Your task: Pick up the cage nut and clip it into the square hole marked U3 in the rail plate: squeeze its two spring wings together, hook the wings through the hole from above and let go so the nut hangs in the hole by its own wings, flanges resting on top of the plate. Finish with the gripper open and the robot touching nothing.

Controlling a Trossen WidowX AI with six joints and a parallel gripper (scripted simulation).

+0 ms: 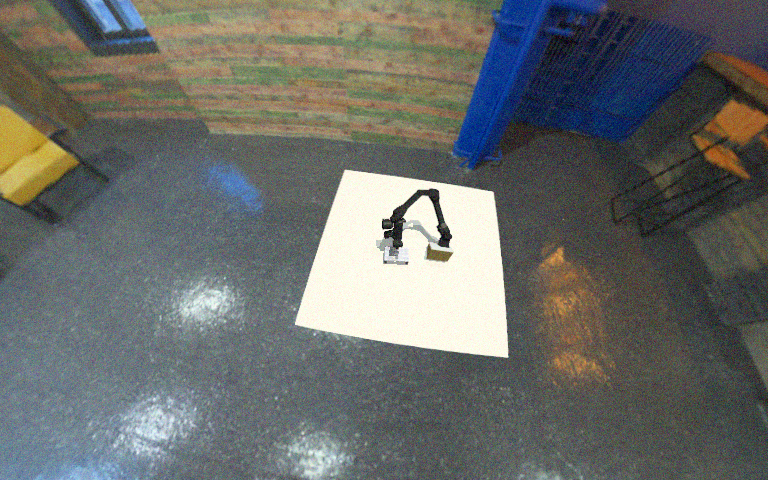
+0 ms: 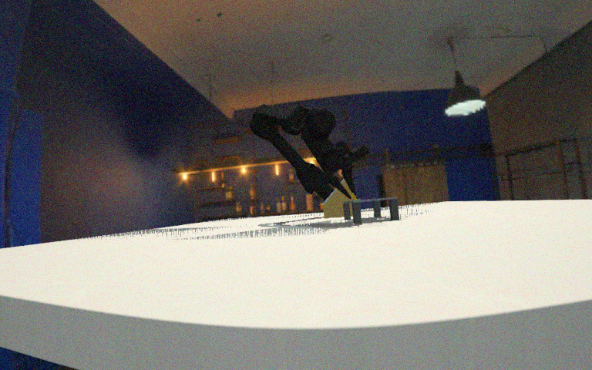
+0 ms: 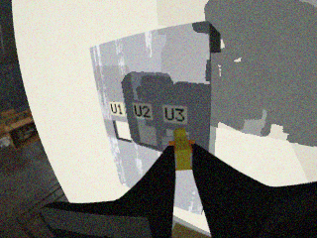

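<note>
Right now my gripper tip is 10 mm above the yellow cage nut.
</note>
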